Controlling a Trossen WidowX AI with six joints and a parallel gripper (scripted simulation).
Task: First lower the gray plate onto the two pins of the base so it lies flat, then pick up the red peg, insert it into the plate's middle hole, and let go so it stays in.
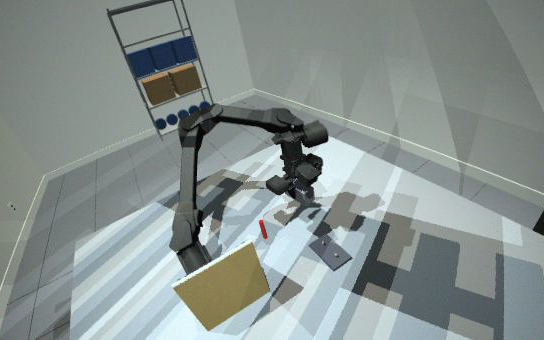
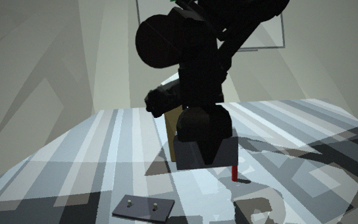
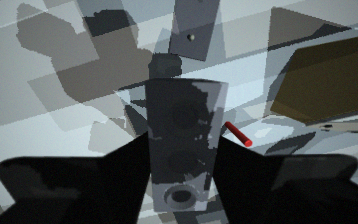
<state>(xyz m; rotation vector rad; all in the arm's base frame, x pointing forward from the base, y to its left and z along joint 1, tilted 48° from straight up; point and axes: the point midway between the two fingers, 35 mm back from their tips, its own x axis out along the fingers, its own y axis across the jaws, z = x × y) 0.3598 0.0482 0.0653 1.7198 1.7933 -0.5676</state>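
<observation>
The base is 10 mm behind my gripper tip, 140 mm to the right of it and 130 mm below it. Also, from my gripper tip: red peg 130 mm behind, 40 mm to the left, 100 mm below; gray plate 30 mm above.
</observation>
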